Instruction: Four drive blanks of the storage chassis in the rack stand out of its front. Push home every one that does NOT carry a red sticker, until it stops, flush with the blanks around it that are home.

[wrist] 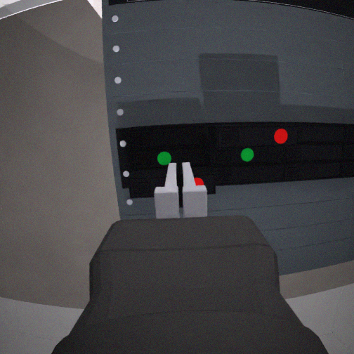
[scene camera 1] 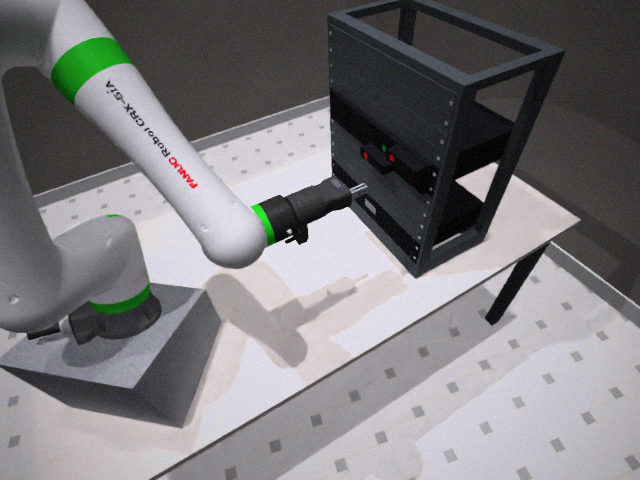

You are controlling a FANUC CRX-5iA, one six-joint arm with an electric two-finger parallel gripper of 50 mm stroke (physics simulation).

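Frame: origin at the arm's base, x ahead, y left, z up, level; centimetres.
Where they show: gripper, fingertip midpoint: (scene camera 1: pixel 365 188); arm's base at its link origin: (scene camera 1: pixel 128 316).
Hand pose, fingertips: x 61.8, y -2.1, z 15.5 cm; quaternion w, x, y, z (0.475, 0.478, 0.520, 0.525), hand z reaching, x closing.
Each offset is from my fingertips to the top centre of the thing. "spot": to the spot under its first point. Level surfaces: height alone.
The black storage chassis {spot: dx +10.3, dy +29.5, dz +1.8 cm} (scene camera 1: pixel 345 114) (wrist: pixel 320 172) is in the rack {spot: dx +15.6, dy -6.8, dz +25.1 cm} (scene camera 1: pixel 461 81). The wrist view shows the rack upside down. A blank with a red sticker (scene camera 1: pixel 365 155) (wrist: pixel 281 136) stands out in the lower row. Another blank with a red sticker (scene camera 1: pixel 391 158) (wrist: pixel 198 181) stands out in the top row at the near side; a finger partly covers its sticker in the wrist view. Two green stickers show in the wrist view, one left (wrist: pixel 164 158), one right (wrist: pixel 247 154); how far their dark blanks stand out is unclear. My gripper (scene camera 1: pixel 364 187) (wrist: pixel 179 176) is shut and empty, in front of the rack, apart from the blanks.
Another black unit with a pale label {spot: dx +12.9, dy +16.5, dz -25.7 cm} (scene camera 1: pixel 370 206) sits low in the rack, close to the table {dz -37.4 cm} (scene camera 1: pixel 537 211). Flat grey panels (scene camera 1: pixel 385 90) (wrist: pixel 155 55) lie above and below the chassis. Screws run down the rack's side posts. The robot's grey pedestal (scene camera 1: pixel 196 356) stands at the left.
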